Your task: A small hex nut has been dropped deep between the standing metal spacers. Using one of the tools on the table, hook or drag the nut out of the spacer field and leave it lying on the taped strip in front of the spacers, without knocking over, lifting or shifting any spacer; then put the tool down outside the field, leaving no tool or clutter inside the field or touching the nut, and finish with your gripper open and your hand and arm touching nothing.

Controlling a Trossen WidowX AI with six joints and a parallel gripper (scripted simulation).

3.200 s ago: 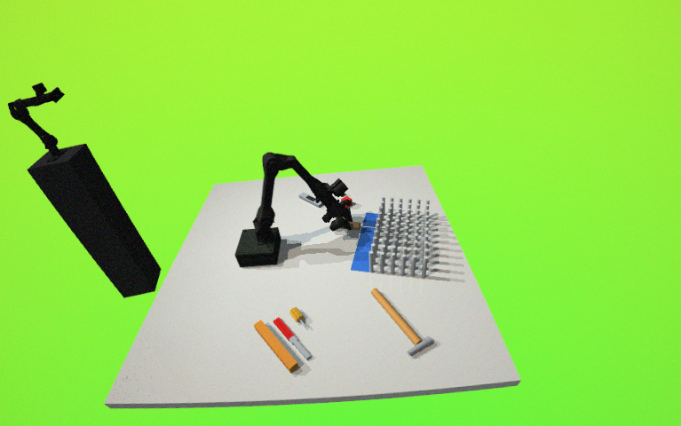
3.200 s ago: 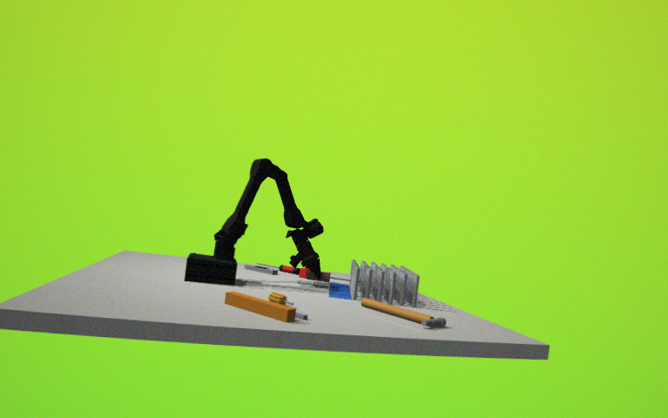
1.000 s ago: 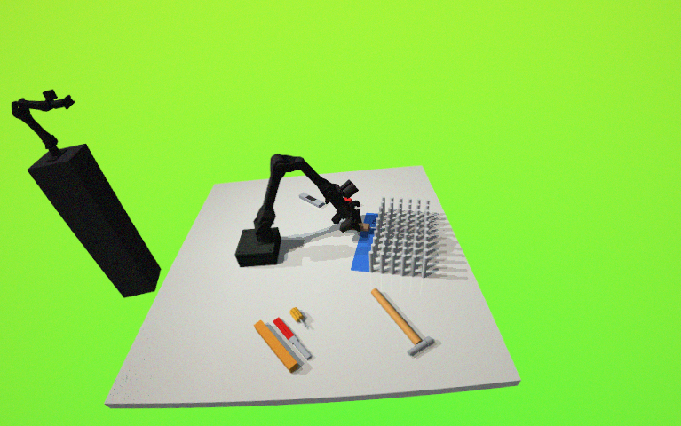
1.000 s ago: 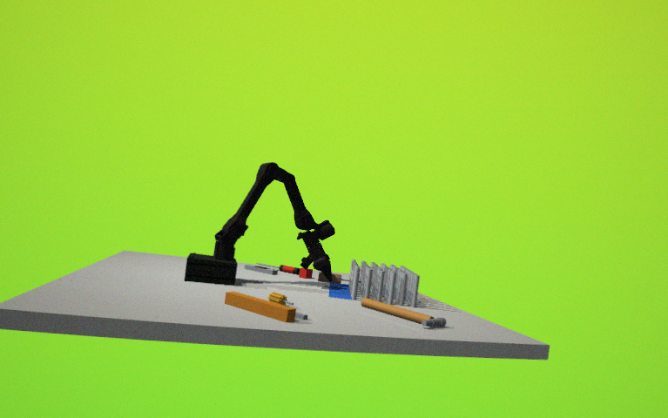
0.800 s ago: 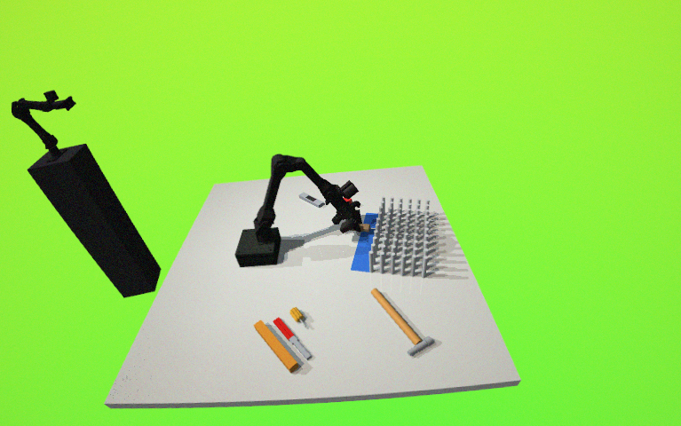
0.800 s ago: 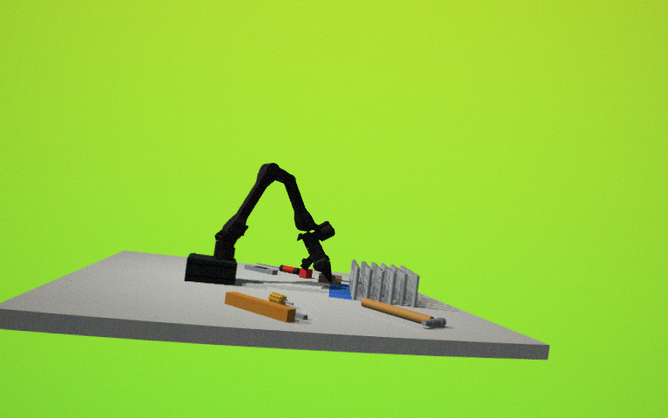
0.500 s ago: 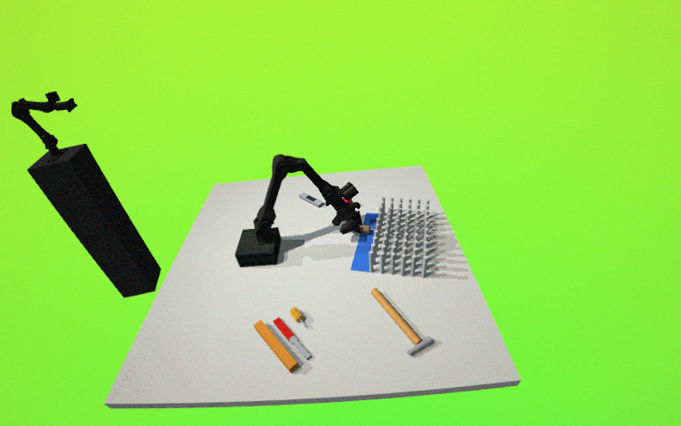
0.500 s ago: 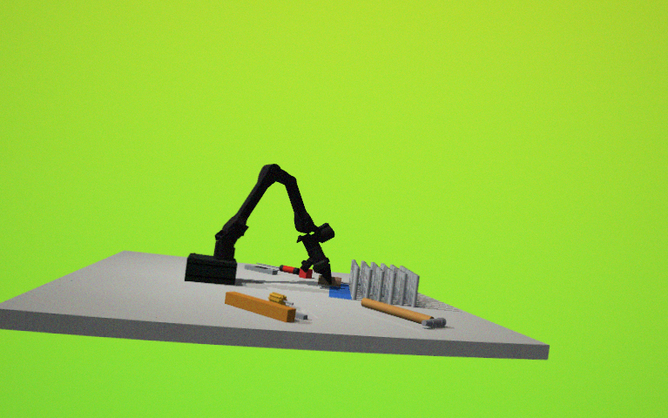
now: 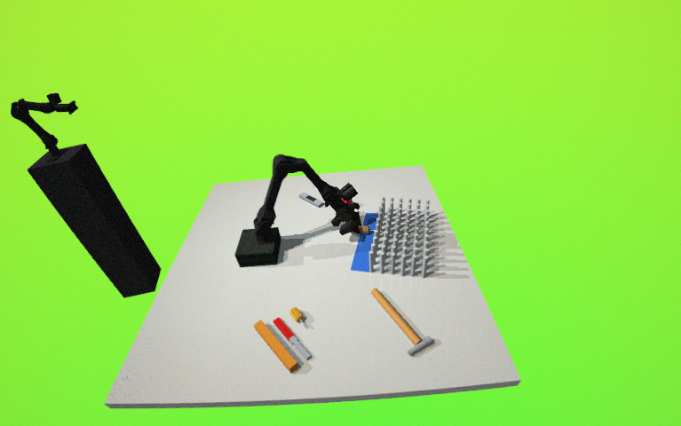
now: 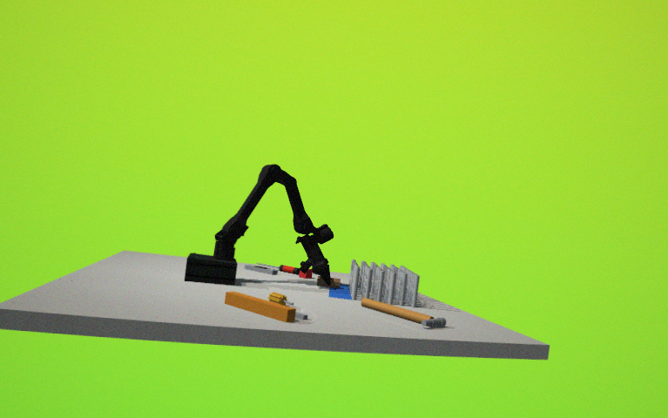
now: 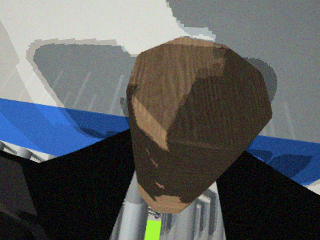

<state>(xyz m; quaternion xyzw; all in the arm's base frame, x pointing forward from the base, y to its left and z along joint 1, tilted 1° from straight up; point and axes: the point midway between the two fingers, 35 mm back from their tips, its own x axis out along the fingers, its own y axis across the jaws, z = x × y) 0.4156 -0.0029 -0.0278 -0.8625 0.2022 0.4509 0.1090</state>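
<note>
The blue taped strip lies 2 cm ahead of my gripper tip, 6 cm to the right of it and 1 cm below it. The rest, counted from my gripper tip: red block: 1 cm behind, 23 cm to the left, 1 cm above; yellow tool: 35 cm behind, 38 cm to the right, 1 cm above; brown-handled hook tool: 9 cm ahead, 4 cm to the right.
</note>
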